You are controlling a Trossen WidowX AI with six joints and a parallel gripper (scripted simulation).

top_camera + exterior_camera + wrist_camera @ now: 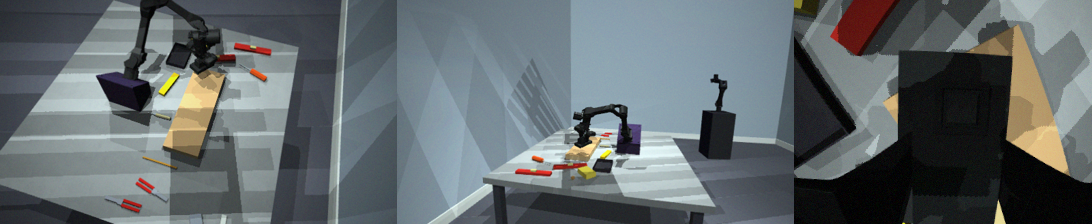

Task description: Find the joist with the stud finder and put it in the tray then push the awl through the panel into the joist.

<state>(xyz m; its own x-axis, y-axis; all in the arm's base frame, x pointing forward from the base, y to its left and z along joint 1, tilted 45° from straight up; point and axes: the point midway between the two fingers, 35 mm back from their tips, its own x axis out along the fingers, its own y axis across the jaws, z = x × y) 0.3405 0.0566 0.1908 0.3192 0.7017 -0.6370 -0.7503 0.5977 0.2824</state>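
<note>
Now: gripper tip 170 mm past the tray, 130 mm to the right of it and 120 mm above it. Round my gripper tip: yellow block (60 mm behind, 250 mm to the left, 120 mm below); stud finder (10 mm to the left, 20 mm above); yellow bar (180 mm behind, 90 mm to the right, 130 mm below).
</note>
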